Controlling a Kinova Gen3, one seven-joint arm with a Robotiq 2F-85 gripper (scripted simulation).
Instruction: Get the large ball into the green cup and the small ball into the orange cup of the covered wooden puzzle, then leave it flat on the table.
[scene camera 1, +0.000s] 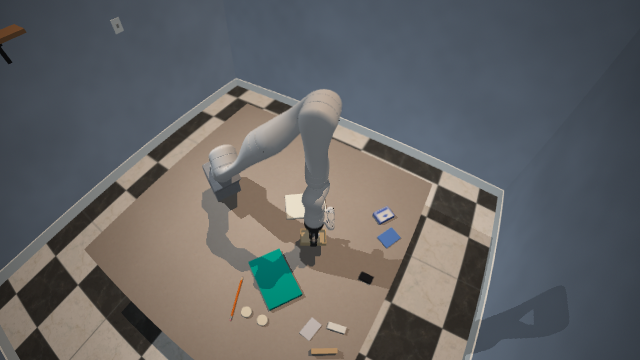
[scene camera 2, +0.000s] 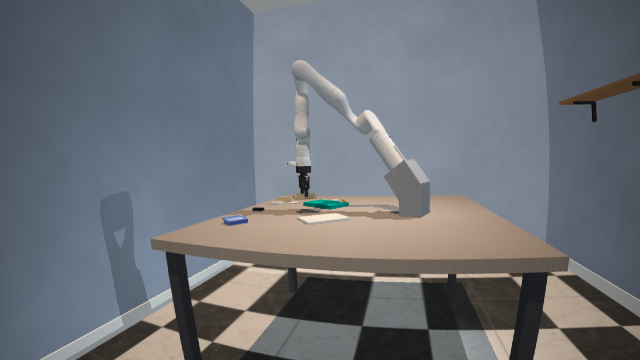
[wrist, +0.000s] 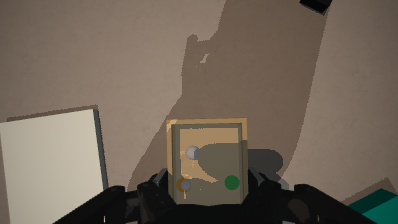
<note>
I see my gripper (wrist: 207, 178), a covered wooden puzzle (wrist: 207, 160) and a book (scene camera 1: 274, 278).
</note>
